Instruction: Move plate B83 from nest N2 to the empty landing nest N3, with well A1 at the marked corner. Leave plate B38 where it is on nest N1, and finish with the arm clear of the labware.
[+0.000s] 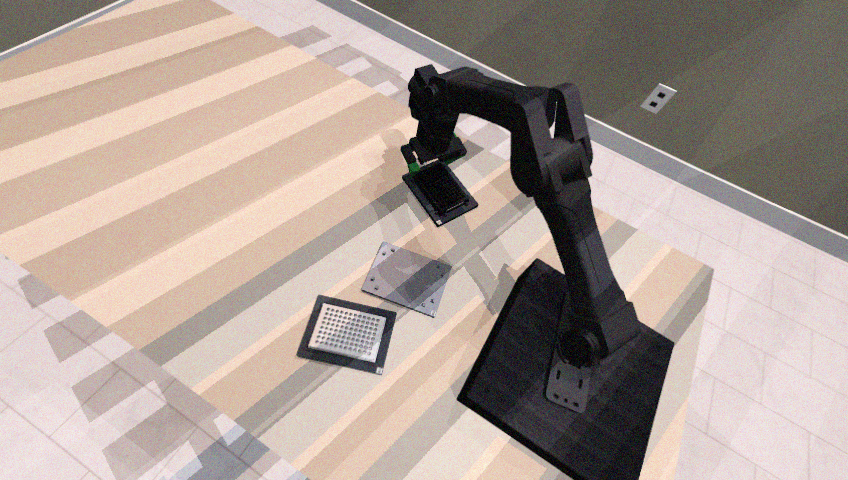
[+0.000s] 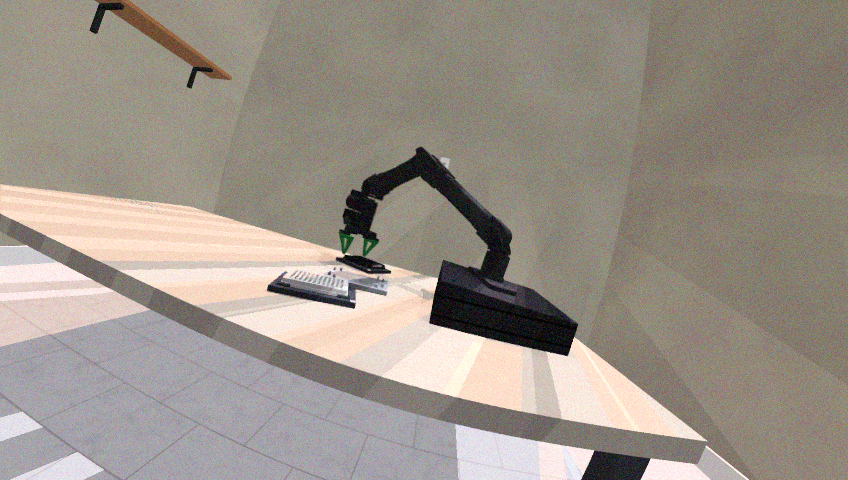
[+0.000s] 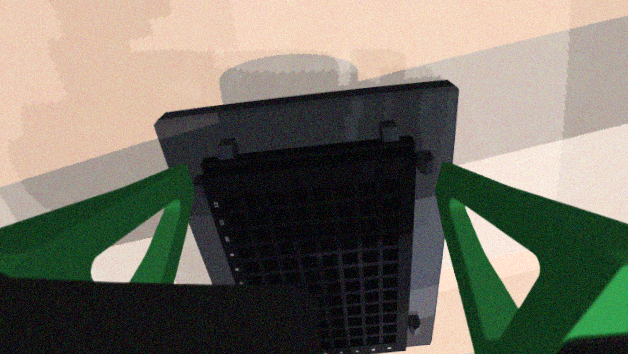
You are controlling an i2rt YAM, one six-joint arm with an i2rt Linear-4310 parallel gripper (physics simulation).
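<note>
A black well plate point(image 1: 441, 185) point(image 2: 364, 261) point(image 3: 320, 210) sits on a dark nest point(image 1: 426, 204) point(image 3: 300, 116) at the back. My gripper point(image 1: 437, 161) point(image 2: 356, 253) point(image 3: 314, 177) is open, its green fingers spread to either side of this plate and a little above it; a gap shows on both sides. The grey nest point(image 1: 386, 261) point(image 2: 379, 287) in the middle is empty, with small pegs. A white well plate point(image 1: 346, 333) point(image 2: 315, 281) sits on another dark nest point(image 1: 389, 325). Small white marks show at nest corners. The plate and nest labels cannot be read.
The arm's black base block point(image 1: 505, 380) point(image 2: 499, 312) stands on the striped table beside the nests. The arm arches over to the back nest. A wooden wall shelf point(image 2: 166, 41) is far off at the upper left. Shadows fall across the middle nest.
</note>
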